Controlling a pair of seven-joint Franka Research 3 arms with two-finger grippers.
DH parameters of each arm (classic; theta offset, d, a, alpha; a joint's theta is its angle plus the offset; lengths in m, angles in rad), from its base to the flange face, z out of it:
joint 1: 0 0.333 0 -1.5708
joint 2: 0 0 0 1.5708
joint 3: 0 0.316 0.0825 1.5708
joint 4: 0 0 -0.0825 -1.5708
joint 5: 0 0.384 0 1.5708
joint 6: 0 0 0.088 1.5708
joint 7: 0 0.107 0 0
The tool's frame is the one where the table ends.
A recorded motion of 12 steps. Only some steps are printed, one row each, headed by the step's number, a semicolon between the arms.
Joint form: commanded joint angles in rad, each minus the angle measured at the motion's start. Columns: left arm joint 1, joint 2, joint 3, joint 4, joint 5, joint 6, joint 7; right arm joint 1, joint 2, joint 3, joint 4, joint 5, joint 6, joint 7.
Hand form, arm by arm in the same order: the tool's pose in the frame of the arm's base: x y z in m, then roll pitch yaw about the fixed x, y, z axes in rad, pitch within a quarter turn. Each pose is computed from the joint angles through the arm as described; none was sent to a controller.
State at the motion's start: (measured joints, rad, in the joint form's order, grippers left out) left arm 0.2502 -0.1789 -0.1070 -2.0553 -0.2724 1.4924 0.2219; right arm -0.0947 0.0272 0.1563 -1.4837 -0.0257 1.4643 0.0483
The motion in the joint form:
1: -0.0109 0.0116 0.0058 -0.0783 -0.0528 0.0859 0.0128; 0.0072 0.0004 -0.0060 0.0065 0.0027 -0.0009 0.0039
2: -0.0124 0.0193 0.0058 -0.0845 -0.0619 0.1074 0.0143; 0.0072 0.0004 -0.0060 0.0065 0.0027 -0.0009 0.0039
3: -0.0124 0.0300 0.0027 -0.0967 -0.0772 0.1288 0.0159; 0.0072 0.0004 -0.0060 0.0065 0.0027 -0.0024 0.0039
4: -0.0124 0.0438 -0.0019 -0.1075 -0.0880 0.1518 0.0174; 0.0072 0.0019 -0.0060 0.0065 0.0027 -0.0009 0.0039
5: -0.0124 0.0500 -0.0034 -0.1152 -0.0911 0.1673 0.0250; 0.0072 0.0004 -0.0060 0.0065 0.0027 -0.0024 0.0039
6: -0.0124 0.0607 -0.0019 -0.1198 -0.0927 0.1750 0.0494; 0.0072 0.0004 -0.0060 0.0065 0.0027 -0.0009 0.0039
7: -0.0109 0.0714 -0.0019 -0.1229 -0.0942 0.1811 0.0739; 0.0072 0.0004 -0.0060 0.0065 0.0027 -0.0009 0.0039
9: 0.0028 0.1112 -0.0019 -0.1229 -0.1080 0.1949 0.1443; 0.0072 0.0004 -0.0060 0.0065 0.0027 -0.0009 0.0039
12: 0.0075 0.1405 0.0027 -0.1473 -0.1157 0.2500 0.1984; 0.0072 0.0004 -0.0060 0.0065 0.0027 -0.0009 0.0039
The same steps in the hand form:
1: 0.4587 0.0280 0.4583 2.7548 0.3091 -0.0859; 0.5515 0.0307 0.6439 3.1206 0.0400 0.0082
2: 0.4613 0.0275 0.4533 2.7494 0.3006 -0.0807; 0.5515 0.0307 0.6439 3.1206 0.0400 0.0082
3: 0.4632 0.0256 0.4444 2.7365 0.3000 -0.0763; 0.5513 0.0307 0.6438 3.1206 0.0415 0.0082
4: 0.4655 0.0237 0.4346 2.7281 0.3007 -0.0729; 0.5519 0.0307 0.6431 3.1208 0.0415 0.0082
5: 0.4665 0.0234 0.4291 2.7253 0.2968 -0.0757; 0.5513 0.0307 0.6438 3.1206 0.0415 0.0082
6: 0.4673 0.0245 0.4226 2.7152 0.2943 -0.0953; 0.5515 0.0307 0.6439 3.1206 0.0400 0.0082
7: 0.4683 0.0255 0.4166 2.7051 0.2915 -0.1154; 0.5515 0.0307 0.6439 3.1206 0.0400 0.0082
9: 0.4729 0.0322 0.3990 2.6650 0.2823 -0.1625; 0.5515 0.0307 0.6439 3.1206 0.0400 0.0082
12: 0.4747 0.0386 0.3773 2.6522 0.2597 -0.1814; 0.5515 0.0307 0.6439 3.1206 0.0400 0.0082

